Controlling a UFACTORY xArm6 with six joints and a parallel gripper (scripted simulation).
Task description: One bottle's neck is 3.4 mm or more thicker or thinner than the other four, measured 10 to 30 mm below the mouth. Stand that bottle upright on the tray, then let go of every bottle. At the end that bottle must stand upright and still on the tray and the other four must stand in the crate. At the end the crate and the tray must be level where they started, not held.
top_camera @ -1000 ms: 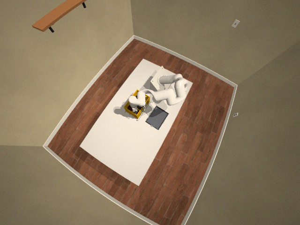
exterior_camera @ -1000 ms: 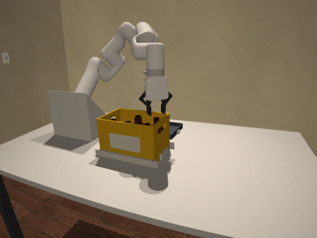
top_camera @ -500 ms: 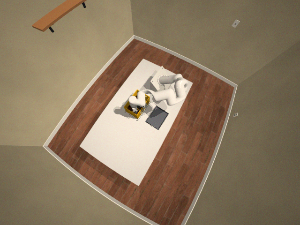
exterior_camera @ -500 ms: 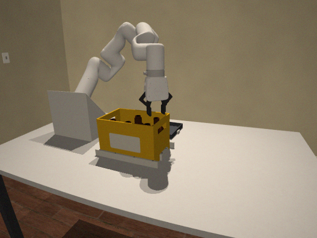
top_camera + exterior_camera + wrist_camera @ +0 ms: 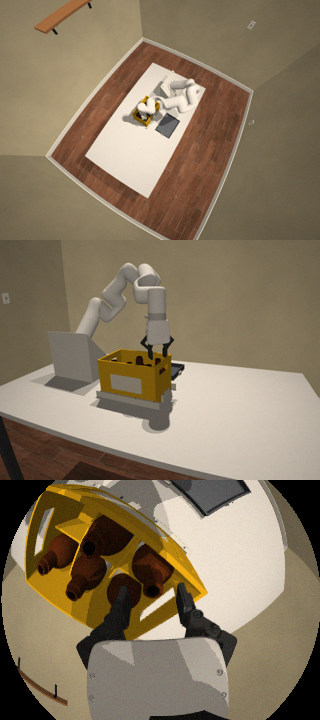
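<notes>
My gripper is now 10 mm past the glass bottle, 90 mm to the left of it and 100 mm above it. The rest, counted from my hand: yellow crate 90 mm behind, 40 mm to the right, 100 mm below; then dark grey tray 90 mm behind, 250 mm to the left, 170 mm below.
</notes>
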